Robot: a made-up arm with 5 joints. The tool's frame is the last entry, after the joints. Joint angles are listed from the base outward.
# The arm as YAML. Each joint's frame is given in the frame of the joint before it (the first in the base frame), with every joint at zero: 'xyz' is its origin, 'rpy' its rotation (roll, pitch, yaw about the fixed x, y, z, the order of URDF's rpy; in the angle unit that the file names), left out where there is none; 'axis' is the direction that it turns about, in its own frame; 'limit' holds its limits. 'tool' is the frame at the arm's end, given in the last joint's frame.
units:
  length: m
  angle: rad
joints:
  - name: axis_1
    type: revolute
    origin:
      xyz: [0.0, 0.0, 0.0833]
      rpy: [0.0, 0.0, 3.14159]
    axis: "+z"
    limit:
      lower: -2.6
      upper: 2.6
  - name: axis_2
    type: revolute
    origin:
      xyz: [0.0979, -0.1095, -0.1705]
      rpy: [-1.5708, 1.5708, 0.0]
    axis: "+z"
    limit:
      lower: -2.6
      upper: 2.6
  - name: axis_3
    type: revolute
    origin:
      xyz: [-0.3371, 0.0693, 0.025]
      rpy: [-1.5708, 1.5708, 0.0]
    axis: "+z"
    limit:
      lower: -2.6
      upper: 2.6
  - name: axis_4
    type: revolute
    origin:
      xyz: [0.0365, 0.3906, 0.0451]
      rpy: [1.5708, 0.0, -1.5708]
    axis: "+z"
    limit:
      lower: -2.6
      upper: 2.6
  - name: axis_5
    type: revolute
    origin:
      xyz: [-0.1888, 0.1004, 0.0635]
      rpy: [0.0, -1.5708, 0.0]
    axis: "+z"
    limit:
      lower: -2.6
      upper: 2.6
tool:
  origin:
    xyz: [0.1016, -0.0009, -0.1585]
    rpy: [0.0, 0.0, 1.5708]
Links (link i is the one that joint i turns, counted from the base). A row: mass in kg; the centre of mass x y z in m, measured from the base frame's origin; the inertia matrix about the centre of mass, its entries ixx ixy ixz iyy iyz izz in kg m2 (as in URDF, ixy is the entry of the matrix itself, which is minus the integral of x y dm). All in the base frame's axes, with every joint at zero. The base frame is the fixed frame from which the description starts. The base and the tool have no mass.
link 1: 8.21; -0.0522 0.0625 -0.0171; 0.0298 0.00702 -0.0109 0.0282 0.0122 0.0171
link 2: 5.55; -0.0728 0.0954 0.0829; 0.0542 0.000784 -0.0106 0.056 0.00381 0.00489
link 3: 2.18; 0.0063 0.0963 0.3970; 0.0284 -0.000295 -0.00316 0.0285 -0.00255 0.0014
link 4: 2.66; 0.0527 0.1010 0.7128; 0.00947 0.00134 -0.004 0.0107 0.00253 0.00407
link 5: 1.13; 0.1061 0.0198 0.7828; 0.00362 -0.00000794 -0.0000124 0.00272 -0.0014 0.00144
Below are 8 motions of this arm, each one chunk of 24 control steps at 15 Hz.
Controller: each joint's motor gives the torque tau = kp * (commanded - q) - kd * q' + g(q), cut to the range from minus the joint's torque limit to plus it. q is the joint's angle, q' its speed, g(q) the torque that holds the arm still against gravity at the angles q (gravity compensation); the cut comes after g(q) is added. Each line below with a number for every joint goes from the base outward.
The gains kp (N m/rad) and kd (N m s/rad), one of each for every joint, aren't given. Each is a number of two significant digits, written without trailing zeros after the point. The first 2 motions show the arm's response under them.
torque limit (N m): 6.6 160 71 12 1.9
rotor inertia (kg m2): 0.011 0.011 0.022 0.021 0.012
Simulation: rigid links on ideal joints. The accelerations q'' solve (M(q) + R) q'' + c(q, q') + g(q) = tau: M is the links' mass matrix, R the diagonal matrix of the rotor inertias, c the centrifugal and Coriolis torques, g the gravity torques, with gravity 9.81 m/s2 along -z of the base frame. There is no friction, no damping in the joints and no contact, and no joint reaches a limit. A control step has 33 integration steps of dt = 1/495 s. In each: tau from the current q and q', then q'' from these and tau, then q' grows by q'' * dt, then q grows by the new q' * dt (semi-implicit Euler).
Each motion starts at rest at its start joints. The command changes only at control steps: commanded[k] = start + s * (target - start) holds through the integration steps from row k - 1 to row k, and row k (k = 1, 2, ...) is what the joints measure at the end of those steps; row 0 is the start. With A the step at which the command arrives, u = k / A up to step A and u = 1 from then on. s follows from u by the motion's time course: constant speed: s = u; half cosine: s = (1 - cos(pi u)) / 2; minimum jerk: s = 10 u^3 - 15 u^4 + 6 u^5; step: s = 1 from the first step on.
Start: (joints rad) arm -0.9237 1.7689 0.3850 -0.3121 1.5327
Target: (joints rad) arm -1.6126 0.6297 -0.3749 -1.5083 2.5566
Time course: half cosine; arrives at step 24
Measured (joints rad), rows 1 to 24:
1: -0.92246 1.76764 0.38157 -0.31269 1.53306
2: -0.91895 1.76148 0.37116 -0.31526 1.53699
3: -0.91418 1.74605 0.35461 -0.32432 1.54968
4: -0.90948 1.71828 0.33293 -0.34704 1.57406
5: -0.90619 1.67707 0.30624 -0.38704 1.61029
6: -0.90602 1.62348 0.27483 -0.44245 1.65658
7: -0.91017 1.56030 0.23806 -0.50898 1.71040
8: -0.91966 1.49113 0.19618 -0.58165 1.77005
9: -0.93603 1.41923 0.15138 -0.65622 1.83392
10: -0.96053 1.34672 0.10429 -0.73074 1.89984
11: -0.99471 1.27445 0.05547 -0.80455 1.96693
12: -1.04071 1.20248 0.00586 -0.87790 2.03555
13: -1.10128 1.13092 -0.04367 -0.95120 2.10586
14: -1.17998 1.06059 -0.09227 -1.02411 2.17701
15: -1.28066 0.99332 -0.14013 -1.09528 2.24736
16: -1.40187 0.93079 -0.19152 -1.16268 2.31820
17: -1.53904 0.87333 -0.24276 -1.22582 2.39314
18: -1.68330 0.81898 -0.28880 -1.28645 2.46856
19: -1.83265 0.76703 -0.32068 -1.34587 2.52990
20: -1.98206 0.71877 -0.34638 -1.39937 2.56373
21: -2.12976 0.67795 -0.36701 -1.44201 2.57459
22: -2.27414 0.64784 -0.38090 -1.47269 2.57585
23: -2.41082 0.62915 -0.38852 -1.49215 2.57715
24: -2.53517 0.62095 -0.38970 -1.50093 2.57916
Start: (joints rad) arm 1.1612 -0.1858 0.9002 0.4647 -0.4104
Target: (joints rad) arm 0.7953 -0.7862 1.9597 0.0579 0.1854
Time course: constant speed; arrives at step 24
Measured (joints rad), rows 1 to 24:
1: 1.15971 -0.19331 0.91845 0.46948 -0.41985
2: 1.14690 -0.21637 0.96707 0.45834 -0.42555
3: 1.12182 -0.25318 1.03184 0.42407 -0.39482
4: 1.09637 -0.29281 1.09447 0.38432 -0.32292
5: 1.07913 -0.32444 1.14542 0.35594 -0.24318
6: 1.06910 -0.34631 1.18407 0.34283 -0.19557
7: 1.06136 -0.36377 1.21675 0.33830 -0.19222
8: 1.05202 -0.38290 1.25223 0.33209 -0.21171
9: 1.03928 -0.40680 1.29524 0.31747 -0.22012
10: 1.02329 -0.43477 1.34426 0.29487 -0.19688
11: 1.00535 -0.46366 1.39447 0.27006 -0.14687
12: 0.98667 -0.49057 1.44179 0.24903 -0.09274
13: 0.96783 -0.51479 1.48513 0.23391 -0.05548
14: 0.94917 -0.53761 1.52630 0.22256 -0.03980
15: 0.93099 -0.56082 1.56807 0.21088 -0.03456
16: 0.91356 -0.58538 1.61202 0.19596 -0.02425
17: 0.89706 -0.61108 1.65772 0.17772 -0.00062
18: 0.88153 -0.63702 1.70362 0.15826 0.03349
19: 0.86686 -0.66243 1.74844 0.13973 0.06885
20: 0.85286 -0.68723 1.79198 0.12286 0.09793
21: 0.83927 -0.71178 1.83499 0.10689 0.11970
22: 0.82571 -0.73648 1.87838 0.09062 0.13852
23: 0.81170 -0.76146 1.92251 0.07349 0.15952
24: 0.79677 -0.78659 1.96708 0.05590 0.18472
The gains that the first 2 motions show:
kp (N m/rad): 48 380 250 27 3.1
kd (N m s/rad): 1.2 13 5.5 0.92 0.11
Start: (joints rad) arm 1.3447 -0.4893 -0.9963 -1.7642 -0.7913
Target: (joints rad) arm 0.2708 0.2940 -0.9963 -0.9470 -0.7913
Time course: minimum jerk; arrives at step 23
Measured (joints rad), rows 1 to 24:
1: 1.34435 -0.48894 -0.99653 -1.76366 -0.79150
2: 1.34189 -0.48631 -0.99776 -1.75988 -0.79300
3: 1.33482 -0.47847 -0.99959 -1.74945 -0.79722
4: 1.32014 -0.46261 -1.00109 -1.73058 -0.80386
5: 1.29473 -0.43716 -1.00171 -1.70327 -0.81033
6: 1.25575 -0.40207 -1.00138 -1.66787 -0.81363
7: 1.20094 -0.35847 -1.00025 -1.62430 -0.81244
8: 1.12916 -0.30798 -0.99853 -1.57265 -0.80762
9: 1.04086 -0.25236 -0.99637 -1.51406 -0.80095
10: 0.93870 -0.19326 -0.99390 -1.45085 -0.79360
11: 0.82768 -0.13228 -0.99140 -1.38594 -0.78572
12: 0.71487 -0.07097 -0.98931 -1.32181 -0.77736
13: 0.60825 -0.01075 -0.98819 -1.25988 -0.76957
14: 0.51496 0.04721 -0.98841 -1.20052 -0.76463
15: 0.43973 0.10190 -0.98983 -1.14385 -0.76480
16: 0.38417 0.15229 -0.99182 -1.09070 -0.77062
17: 0.34722 0.19708 -0.99361 -1.04289 -0.78004
18: 0.32605 0.23485 -0.99473 -1.00272 -0.78946
19: 0.31690 0.26434 -0.99510 -0.97207 -0.79573
20: 0.31567 0.28494 -0.99490 -0.95173 -0.79774
21: 0.31821 0.29698 -0.99441 -0.94111 -0.79641
22: 0.32059 0.30183 -0.99396 -0.93833 -0.79358
23: 0.31909 0.30194 -0.99384 -0.94042 -0.79087
24: 0.31079 0.30031 -0.99424 -0.94368 -0.78921

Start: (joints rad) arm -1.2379 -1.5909 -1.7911 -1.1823 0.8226
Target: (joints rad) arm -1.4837 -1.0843 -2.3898 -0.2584 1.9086
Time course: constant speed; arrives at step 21
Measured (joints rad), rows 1 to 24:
1: -1.25127 -1.57188 -1.82371 -1.14498 0.84919
2: -1.26183 -1.54367 -1.85495 -1.09733 0.90753
3: -1.27075 -1.51770 -1.88008 -1.05022 0.97473
4: -1.28323 -1.49402 -1.90883 -1.00313 1.03405
5: -1.29648 -1.47072 -1.93830 -0.96011 1.08466
6: -1.30925 -1.44662 -1.96675 -0.91867 1.13231
7: -1.32217 -1.42216 -1.99486 -0.87537 1.18090
8: -1.33541 -1.39792 -2.02306 -0.83058 1.23155
9: -1.34850 -1.37385 -2.05143 -0.78609 1.28381
10: -1.36107 -1.34975 -2.07993 -0.74244 1.33662
11: -1.37300 -1.32564 -2.10848 -0.69901 1.38907
12: -1.38433 -1.30155 -2.13705 -0.65514 1.44083
13: -1.39512 -1.27749 -2.16563 -0.61082 1.49211
14: -1.40552 -1.25344 -2.19424 -0.56632 1.54334
15: -1.41573 -1.22939 -2.22289 -0.52187 1.59486
16: -1.42599 -1.20535 -2.25157 -0.47754 1.64679
17: -1.43654 -1.18130 -2.28023 -0.43328 1.69896
18: -1.44755 -1.15724 -2.30884 -0.38909 1.75112
19: -1.45911 -1.13314 -2.33738 -0.34502 1.80305
20: -1.47122 -1.10903 -2.36586 -0.30110 1.85474
21: -1.48378 -1.08489 -2.39430 -0.25735 1.90627
22: -1.48442 -1.08375 -2.40008 -0.25733 1.94570
23: -1.47824 -1.08553 -2.39242 -0.26496 1.95336
24: -1.47601 -1.08408 -2.38754 -0.25796 1.92828

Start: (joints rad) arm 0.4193 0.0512 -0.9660 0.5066 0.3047
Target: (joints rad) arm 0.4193 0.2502 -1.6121 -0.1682 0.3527
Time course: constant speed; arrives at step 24
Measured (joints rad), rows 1 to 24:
1: 0.41430 0.05967 -0.97893 0.48255 0.30467
2: 0.41358 0.06831 -1.01150 0.44675 0.30595
3: 0.41520 0.07540 -1.05305 0.41878 0.31094
4: 0.41639 0.08275 -1.08924 0.39540 0.31664
5: 0.41701 0.09106 -1.11425 0.36884 0.31952
6: 0.41747 0.10017 -1.13288 0.33871 0.31949
7: 0.41854 0.10931 -1.15368 0.30849 0.31884
8: 0.42062 0.11798 -1.18094 0.28052 0.31948
9: 0.42323 0.12618 -1.21246 0.25460 0.32152
10: 0.42546 0.13426 -1.24322 0.22889 0.32382
11: 0.42668 0.14255 -1.27028 0.20166 0.32553
12: 0.42685 0.15108 -1.29462 0.17276 0.32690
13: 0.42637 0.15960 -1.31917 0.14331 0.32866
14: 0.42558 0.16788 -1.34582 0.11454 0.33107
15: 0.42456 0.17591 -1.37418 0.08671 0.33370
16: 0.42320 0.18385 -1.40257 0.05911 0.33603
17: 0.42151 0.19188 -1.42980 0.03093 0.33803
18: 0.41971 0.20006 -1.45602 0.00204 0.34010
19: 0.41813 0.20831 -1.48215 -0.02703 0.34259
20: 0.41706 0.21654 -1.50893 -0.05567 0.34531
21: 0.41658 0.22473 -1.53629 -0.08371 0.34779
22: 0.41664 0.23294 -1.56368 -0.11143 0.34971
23: 0.41714 0.24124 -1.59070 -0.13924 0.35117
24: 0.41800 0.24963 -1.61736 -0.16726 0.35259

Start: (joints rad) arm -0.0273 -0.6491 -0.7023 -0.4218 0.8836
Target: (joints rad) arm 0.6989 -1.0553 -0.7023 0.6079 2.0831
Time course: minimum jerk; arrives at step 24
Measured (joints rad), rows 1 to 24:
1: -0.02719 -0.64924 -0.70218 -0.42130 0.88382
2: -0.02641 -0.65031 -0.70150 -0.41761 0.88572
3: -0.02418 -0.65358 -0.70019 -0.40678 0.89261
4: -0.01938 -0.66036 -0.69849 -0.38641 0.90873
5: -0.01060 -0.67163 -0.69671 -0.35626 0.93777
6: 0.00355 -0.68780 -0.69513 -0.31684 0.98169
7: 0.02425 -0.70875 -0.69385 -0.26854 1.04031
8: 0.05236 -0.73388 -0.69290 -0.21162 1.11161
9: 0.08843 -0.76229 -0.69226 -0.14671 1.19261
10: 0.13262 -0.79300 -0.69193 -0.07497 1.28030
11: 0.18478 -0.82505 -0.69199 0.00187 1.37225
12: 0.24436 -0.85757 -0.69259 0.08165 1.46658
13: 0.31044 -0.88975 -0.69383 0.16191 1.56173
14: 0.38171 -0.92082 -0.69580 0.24016 1.65591
15: 0.45643 -0.94998 -0.69851 0.31415 1.74698
16: 0.53254 -0.97646 -0.70187 0.38202 1.83247
17: 0.60762 -0.99954 -0.70573 0.44238 1.90991
18: 0.67905 -1.01864 -0.70986 0.49426 1.97723
19: 0.74404 -1.03338 -0.71400 0.53704 2.03291
20: 0.79991 -1.04371 -0.71782 0.57043 2.07612
21: 0.84571 -1.05017 -0.71920 0.59411 2.10623
22: 0.88113 -1.05326 -0.71829 0.60773 2.12058
23: 0.90450 -1.05360 -0.71801 0.61420 2.12110
24: 0.91627 -1.05259 -0.71766 0.61672 2.11494

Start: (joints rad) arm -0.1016 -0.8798 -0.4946 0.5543 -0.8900
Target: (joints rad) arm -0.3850 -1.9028 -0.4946 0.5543 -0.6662
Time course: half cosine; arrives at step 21
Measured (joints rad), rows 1 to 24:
1: -0.10077 -0.88176 -0.49375 0.55881 -0.88982
2: -0.09853 -0.89010 -0.49222 0.57178 -0.88863
3: -0.09536 -0.90929 -0.49159 0.58725 -0.88559
4: -0.09219 -0.94229 -0.49258 0.59644 -0.88046
5: -0.09079 -0.98991 -0.49506 0.59580 -0.87303
6: -0.09326 -1.05056 -0.49820 0.58697 -0.86287
7: -0.10143 -1.12087 -0.50094 0.57406 -0.84948
8: -0.11653 -1.19697 -0.50254 0.56145 -0.83272
9: -0.13907 -1.27550 -0.50279 0.55214 -0.81318
10: -0.16893 -1.35424 -0.50183 0.54707 -0.79209
11: -0.20549 -1.43195 -0.49996 0.54524 -0.77074
12: -0.24770 -1.50803 -0.49741 0.54473 -0.74980
13: -0.29408 -1.58183 -0.49431 0.54370 -0.72922
14: -0.34267 -1.65230 -0.49074 0.54118 -0.70854
15: -0.39097 -1.71786 -0.48683 0.53732 -0.68768
16: -0.43593 -1.77659 -0.48283 0.53301 -0.66741
17: -0.47417 -1.82660 -0.47920 0.52936 -0.64927
18: -0.50234 -1.86636 -0.47647 0.52717 -0.63506
19: -0.51794 -1.89493 -0.47537 0.52660 -0.62616
20: -0.51894 -1.91184 -0.47538 0.52724 -0.62306
21: -0.50567 -1.91716 -0.47726 0.52845 -0.62488
22: -0.48045 -1.91306 -0.48124 0.53424 -0.63173
23: -0.44718 -1.90443 -0.48682 0.54827 -0.64461
24: -0.40991 -1.89628 -0.49261 0.56414 -0.66226

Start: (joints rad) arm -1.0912 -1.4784 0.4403 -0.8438 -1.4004
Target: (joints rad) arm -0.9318 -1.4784 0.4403 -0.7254 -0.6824
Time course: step
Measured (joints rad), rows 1 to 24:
1: -1.06939 -1.48168 0.45684 -0.76383 -1.13061
2: -1.04574 -1.48175 0.45047 -0.69025 -0.64119
3: -1.01584 -1.47628 0.44787 -0.69247 -0.36988
4: -0.98161 -1.47383 0.44622 -0.72292 -0.41961
5: -0.94574 -1.47629 0.44196 -0.73234 -0.62691
6: -0.90985 -1.47938 0.43682 -0.72455 -0.79034
7: -0.87567 -1.47995 0.43305 -0.72118 -0.82079
8: -0.84651 -1.47849 0.43080 -0.72554 -0.75374
9: -0.82597 -1.47703 0.42934 -0.73012 -0.67547
10: -0.81620 -1.47680 0.42854 -0.73171 -0.64477
11: -0.81766 -1.47755 0.42862 -0.73150 -0.66394
12: -0.82950 -1.47843 0.42970 -0.73070 -0.69957
13: -0.84998 -1.47880 0.43170 -0.72937 -0.71939
14: -0.87687 -1.47859 0.43441 -0.72728 -0.71392
15: -0.90765 -1.47811 0.43756 -0.72475 -0.69415
16: -0.93958 -1.47772 0.44087 -0.72246 -0.67624
17: -0.96983 -1.47768 0.44404 -0.72092 -0.66857
18: -0.99571 -1.47797 0.44679 -0.72023 -0.66924
19: -1.01499 -1.47844 0.44888 -0.72019 -0.67171
20: -1.02610 -1.47887 0.45011 -0.72051 -0.67146
21: -1.02832 -1.47913 0.45037 -0.72095 -0.66863
22: -1.02180 -1.47916 0.44965 -0.72132 -0.66621
23: -1.00743 -1.47900 0.44805 -0.72157 -0.66682
24: -0.98678 -1.47870 0.44577 -0.72183 -0.67089

